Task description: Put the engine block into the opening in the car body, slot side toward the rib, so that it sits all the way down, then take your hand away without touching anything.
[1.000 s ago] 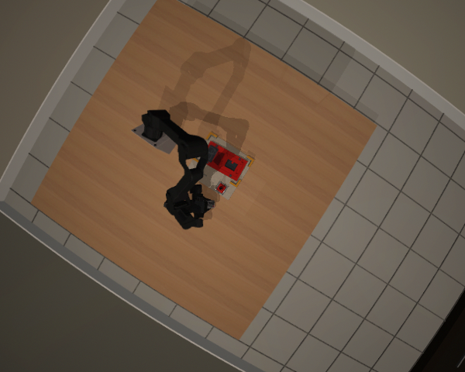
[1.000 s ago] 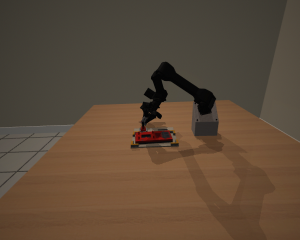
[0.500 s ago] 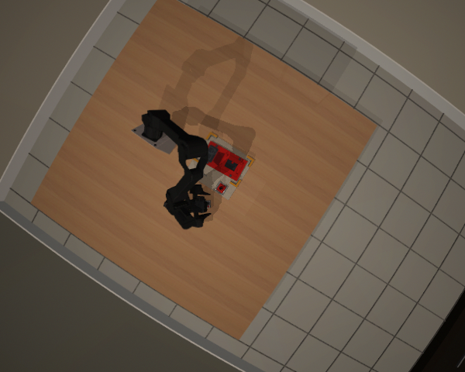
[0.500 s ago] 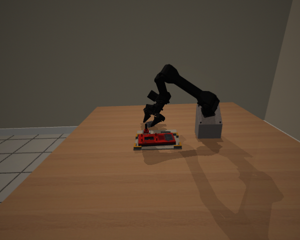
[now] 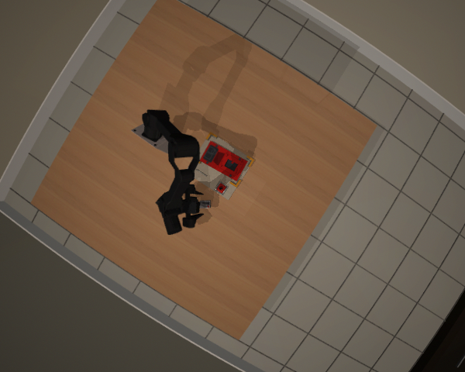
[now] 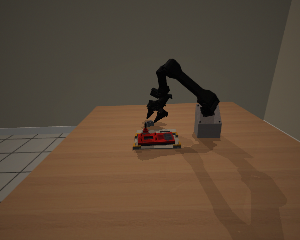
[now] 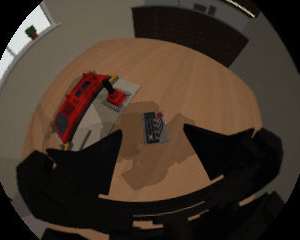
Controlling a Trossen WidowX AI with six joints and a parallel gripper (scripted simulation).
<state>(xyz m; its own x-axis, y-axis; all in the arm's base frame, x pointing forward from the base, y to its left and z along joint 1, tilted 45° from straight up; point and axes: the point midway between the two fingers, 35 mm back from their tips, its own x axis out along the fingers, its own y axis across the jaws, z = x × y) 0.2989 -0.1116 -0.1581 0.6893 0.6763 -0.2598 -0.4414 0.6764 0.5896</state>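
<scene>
The engine block lies 3 cm below my gripper tip.
</scene>
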